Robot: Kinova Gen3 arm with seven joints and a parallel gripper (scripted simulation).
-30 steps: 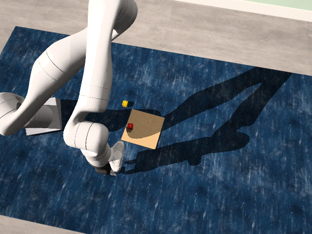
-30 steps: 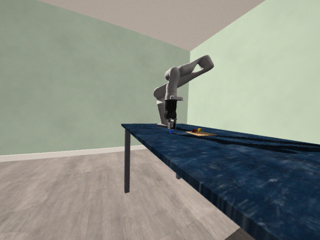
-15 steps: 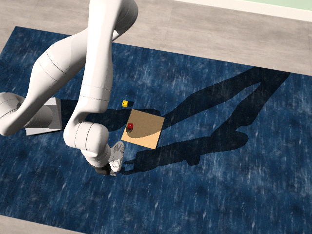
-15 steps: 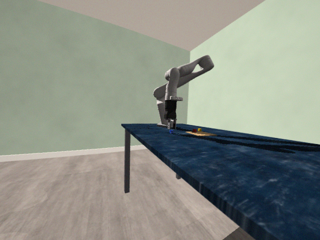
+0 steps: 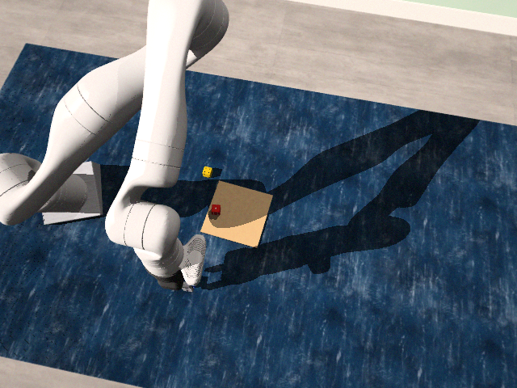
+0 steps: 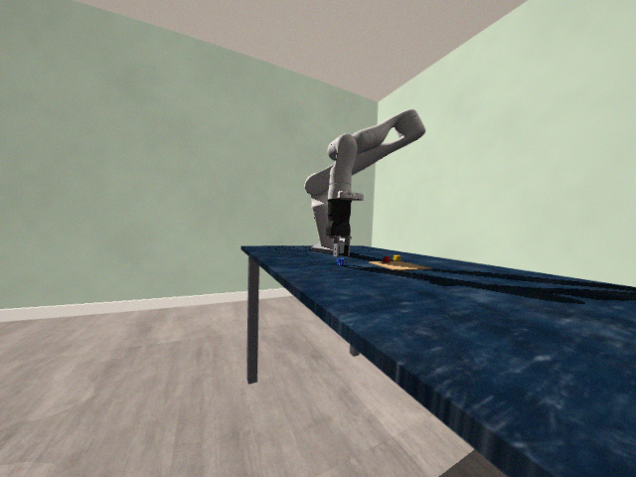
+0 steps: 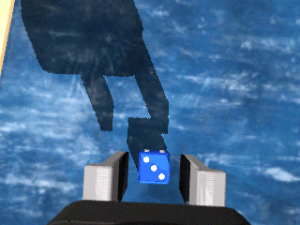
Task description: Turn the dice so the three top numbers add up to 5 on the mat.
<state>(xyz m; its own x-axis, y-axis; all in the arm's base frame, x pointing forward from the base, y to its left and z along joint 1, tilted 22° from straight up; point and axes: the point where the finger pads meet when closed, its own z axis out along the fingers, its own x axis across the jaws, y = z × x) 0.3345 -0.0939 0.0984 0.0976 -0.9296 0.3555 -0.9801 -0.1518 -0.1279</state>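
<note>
Right now the blue die is 4 cm below my hand. Also, from my hand: red die: 18 cm to the left, 3 cm below; then tan mat: 19 cm to the left, 5 cm ahead, 4 cm below; then yellow die: 27 cm to the left, 5 cm behind, 4 cm below.
</note>
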